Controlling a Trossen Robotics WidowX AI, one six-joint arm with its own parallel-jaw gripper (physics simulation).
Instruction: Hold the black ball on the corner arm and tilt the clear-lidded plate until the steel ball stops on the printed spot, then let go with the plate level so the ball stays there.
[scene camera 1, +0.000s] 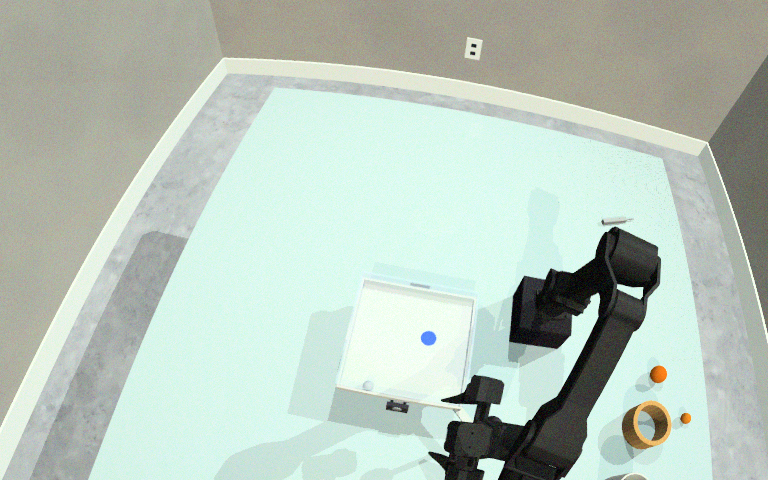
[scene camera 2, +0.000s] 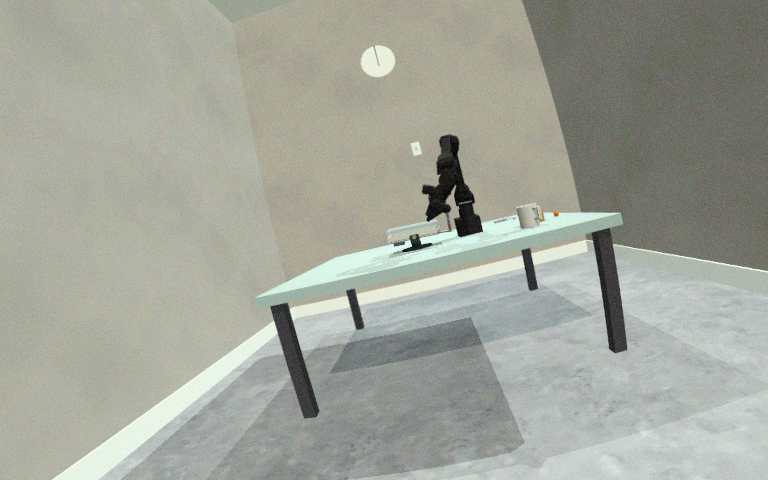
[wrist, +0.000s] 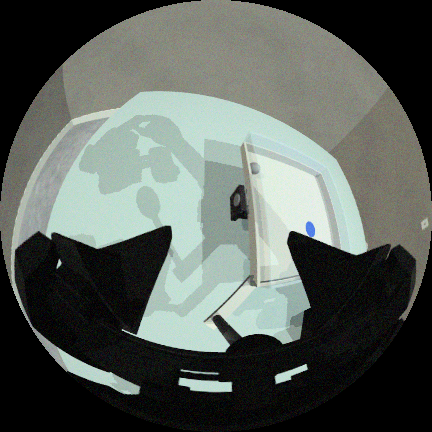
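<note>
The square clear-lidded plate (scene camera 1: 390, 316) (scene camera 2: 413, 232) (wrist: 285, 195) is raised on a black stand; its exact tilt is hard to tell. The steel ball (scene camera 1: 367, 385) (wrist: 255, 168) lies by the wall with the black bracket, near one corner, away from the blue printed spot (scene camera 1: 428, 337) (wrist: 310, 229). A pale corner arm (scene camera 1: 462, 414) (wrist: 231, 301) with a post reaches out from another corner. The black ball (scene camera 2: 446, 208) (wrist: 254, 343) tops the post, partly hidden low in the wrist view. My gripper (scene camera 1: 437, 427) (wrist: 232, 235) is open, with nothing between its fingers, close to the ball.
The black arm base (scene camera 1: 538, 322) (scene camera 2: 468, 225) stands beside the plate. Farther right are an orange ring (scene camera 1: 631, 429), a large orange ball (scene camera 1: 658, 374), a small orange ball (scene camera 1: 685, 418) and a pale mug (scene camera 2: 527, 216). A slim grey tool (scene camera 1: 614, 220) lies behind the arm.
</note>
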